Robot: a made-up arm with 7 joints. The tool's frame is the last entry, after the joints.
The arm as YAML. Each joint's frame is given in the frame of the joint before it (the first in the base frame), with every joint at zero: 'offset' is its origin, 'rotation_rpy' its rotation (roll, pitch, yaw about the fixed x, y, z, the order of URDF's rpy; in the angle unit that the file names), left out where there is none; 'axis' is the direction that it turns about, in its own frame. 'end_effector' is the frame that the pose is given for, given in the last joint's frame.
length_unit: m
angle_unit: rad
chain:
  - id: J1
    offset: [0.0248, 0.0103, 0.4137]
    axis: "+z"
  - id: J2
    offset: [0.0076, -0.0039, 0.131]
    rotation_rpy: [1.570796, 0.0, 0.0]
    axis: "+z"
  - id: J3
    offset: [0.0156, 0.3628, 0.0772]
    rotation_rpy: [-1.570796, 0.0, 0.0]
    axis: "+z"
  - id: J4
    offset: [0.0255, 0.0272, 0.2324]
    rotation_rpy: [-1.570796, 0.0, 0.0]
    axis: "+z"
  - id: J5
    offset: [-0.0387, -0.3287, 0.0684]
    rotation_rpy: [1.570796, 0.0, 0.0]
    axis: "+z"
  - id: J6
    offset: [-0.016, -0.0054, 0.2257]
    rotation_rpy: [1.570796, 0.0, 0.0]
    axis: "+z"
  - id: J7
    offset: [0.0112, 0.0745, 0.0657]
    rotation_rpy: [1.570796, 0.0, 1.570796]
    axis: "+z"
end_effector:
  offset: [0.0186, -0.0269, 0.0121]
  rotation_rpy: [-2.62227, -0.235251, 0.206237]
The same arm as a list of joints. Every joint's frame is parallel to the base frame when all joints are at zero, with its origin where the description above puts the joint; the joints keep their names.
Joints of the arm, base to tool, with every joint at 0 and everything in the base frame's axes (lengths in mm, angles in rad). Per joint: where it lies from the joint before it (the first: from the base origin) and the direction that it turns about. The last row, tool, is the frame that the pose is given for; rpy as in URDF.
J1: offset 24.8 10.3 413.7 axis +z
J2: offset 7.6 -3.9 131 axis -y
J3: offset 15.6 -77.2 362.8 axis +z
J4: offset 25.5 27.2 232.4 axis +y
J5: offset -38.7 68.4 328.7 axis +z
J6: offset -16 -5.4 225.7 axis -y
J7: offset 11.2 -65.7 74.5 axis +x
tool: offset 12.1 26.9 18.6 rpy 1.2508 -1.2592 -0.707

